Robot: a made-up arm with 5 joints.
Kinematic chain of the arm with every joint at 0, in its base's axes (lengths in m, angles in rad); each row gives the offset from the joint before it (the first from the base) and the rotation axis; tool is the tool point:
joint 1: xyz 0 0 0.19 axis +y
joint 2: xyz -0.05 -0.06 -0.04 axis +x
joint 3: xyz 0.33 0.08 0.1 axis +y
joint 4: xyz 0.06 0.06 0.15 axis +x
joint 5: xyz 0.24 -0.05 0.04 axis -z
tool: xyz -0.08 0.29 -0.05
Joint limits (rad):
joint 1: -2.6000..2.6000
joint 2: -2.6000..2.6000
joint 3: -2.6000..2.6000
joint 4: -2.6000..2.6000
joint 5: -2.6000..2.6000
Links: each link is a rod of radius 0.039 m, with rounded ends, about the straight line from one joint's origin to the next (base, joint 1, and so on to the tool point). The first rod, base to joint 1, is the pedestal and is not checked.
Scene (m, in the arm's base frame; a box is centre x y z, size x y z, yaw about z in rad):
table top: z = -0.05
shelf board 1: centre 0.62 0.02 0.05 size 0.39 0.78 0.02 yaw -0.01
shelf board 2: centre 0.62 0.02 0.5 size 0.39 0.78 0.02 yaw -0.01
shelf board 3: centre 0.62 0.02 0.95 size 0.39 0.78 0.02 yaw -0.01
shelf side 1: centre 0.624 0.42 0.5 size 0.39 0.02 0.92 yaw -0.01
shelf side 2: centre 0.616 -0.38 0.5 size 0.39 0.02 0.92 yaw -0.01
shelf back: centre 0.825 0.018 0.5 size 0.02 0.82 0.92 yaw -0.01
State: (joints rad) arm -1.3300 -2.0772 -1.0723 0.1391 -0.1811
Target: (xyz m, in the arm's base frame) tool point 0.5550 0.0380 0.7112
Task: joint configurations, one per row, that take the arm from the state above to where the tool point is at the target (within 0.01 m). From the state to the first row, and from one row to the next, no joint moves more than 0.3 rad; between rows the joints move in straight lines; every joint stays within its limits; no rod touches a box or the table.
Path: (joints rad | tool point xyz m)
1: -1.4193 -1.8381 -0.9523 0.2237 -0.2068 | 0.4997 0.1757 0.3367
2: -1.5086 -1.5989 -0.8323 0.3082 -0.2326 | 0.4102 0.2832 0.3976
3: -1.5978 -1.3598 -0.7123 0.3928 -0.2583 | 0.2872 0.3671 0.4458
4: -1.6871 -1.1207 -0.5923 0.4774 -0.2840 | 0.1398 0.4200 0.4743
5: -1.7764 -0.8815 -0.4723 0.5619 -0.3098 | -0.0194 0.4369 0.4794
6: -1.7579 -1.1523 -0.5080 0.4622 -0.1683 | 0.1321 0.4395 0.5345
7: -1.7395 -1.4231 -0.5436 0.3624 -0.0268 | 0.2798 0.3918 0.5880
8: -1.7210 -1.6939 -0.5793 0.2626 0.1147 | 0.4066 0.3001 0.6362
9: -1.7025 -1.9647 -0.6149 0.1628 0.2562 | 0.5002 0.1771 0.6775
10: -1.6840 -2.2354 -0.6505 0.0630 0.3977 | 0.5550 0.0380 0.7112

